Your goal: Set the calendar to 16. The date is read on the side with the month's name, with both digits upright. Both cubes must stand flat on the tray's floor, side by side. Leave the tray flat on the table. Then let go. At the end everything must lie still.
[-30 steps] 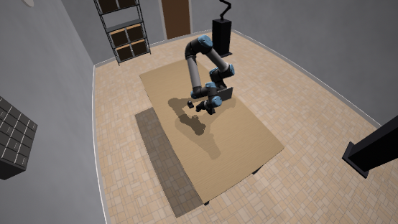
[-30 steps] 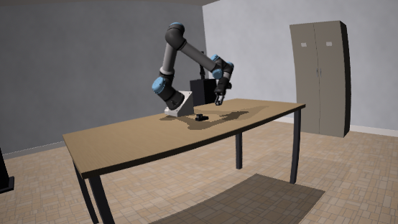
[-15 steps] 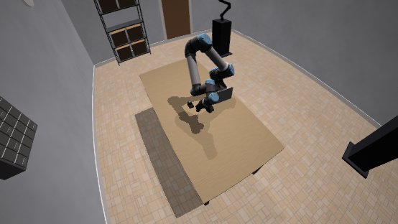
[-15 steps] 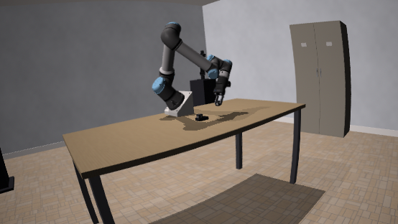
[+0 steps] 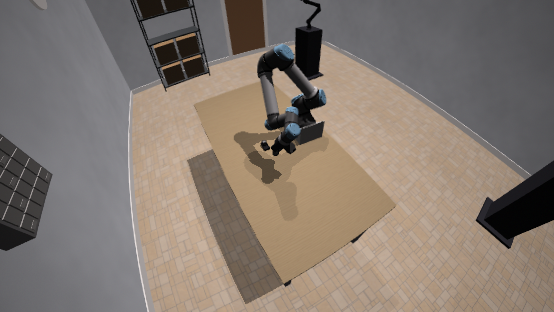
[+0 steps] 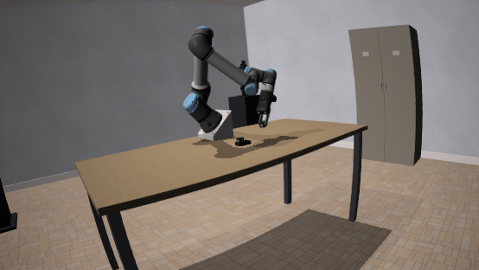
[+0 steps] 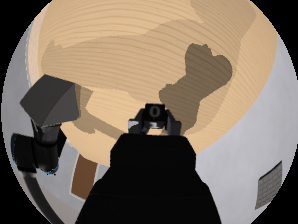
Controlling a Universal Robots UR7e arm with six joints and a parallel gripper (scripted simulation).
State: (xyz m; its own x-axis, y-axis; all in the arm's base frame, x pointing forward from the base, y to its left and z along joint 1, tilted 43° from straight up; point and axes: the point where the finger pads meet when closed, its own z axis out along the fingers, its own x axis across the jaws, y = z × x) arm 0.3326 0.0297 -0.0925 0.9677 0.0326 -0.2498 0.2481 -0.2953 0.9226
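Now: the black date cube 1 cm to the right of my hand and 1 cm below it. Round my hand: dark calendar tray: 1 cm behind, 16 cm to the right, 8 cm below.
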